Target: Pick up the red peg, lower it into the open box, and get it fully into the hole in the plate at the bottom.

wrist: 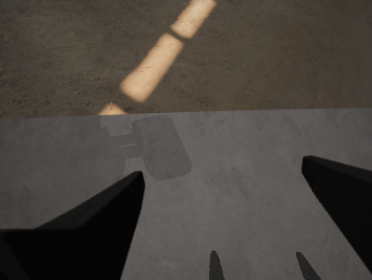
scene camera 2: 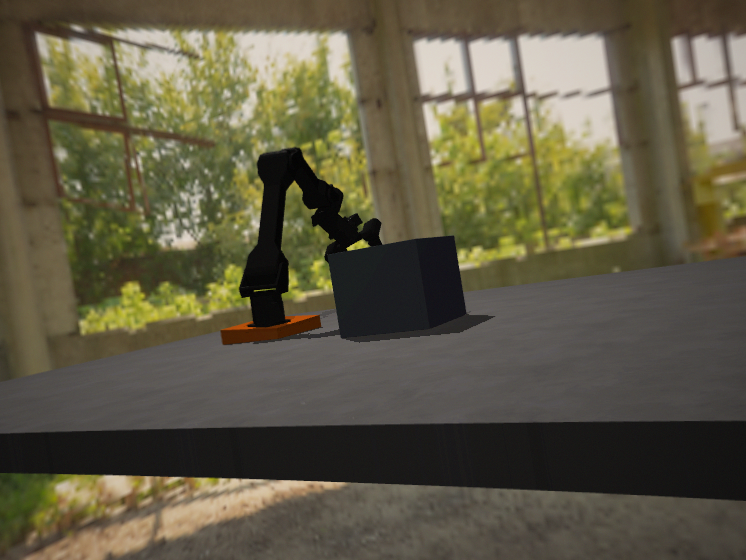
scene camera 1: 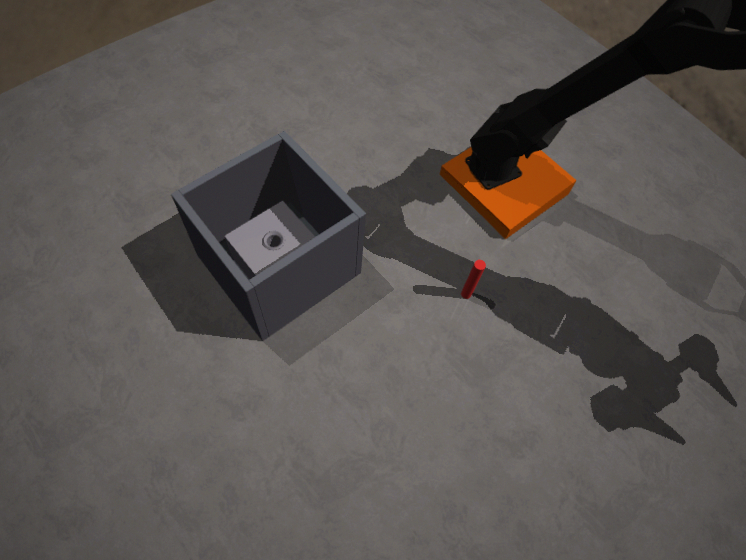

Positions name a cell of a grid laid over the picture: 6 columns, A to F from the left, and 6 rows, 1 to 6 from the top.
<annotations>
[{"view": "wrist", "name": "my gripper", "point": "D4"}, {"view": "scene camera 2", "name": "my gripper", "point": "C3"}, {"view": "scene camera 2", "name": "dark grey box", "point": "D4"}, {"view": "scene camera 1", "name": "dark grey box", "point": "C2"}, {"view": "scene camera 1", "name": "light grey plate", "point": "C3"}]
</annotations>
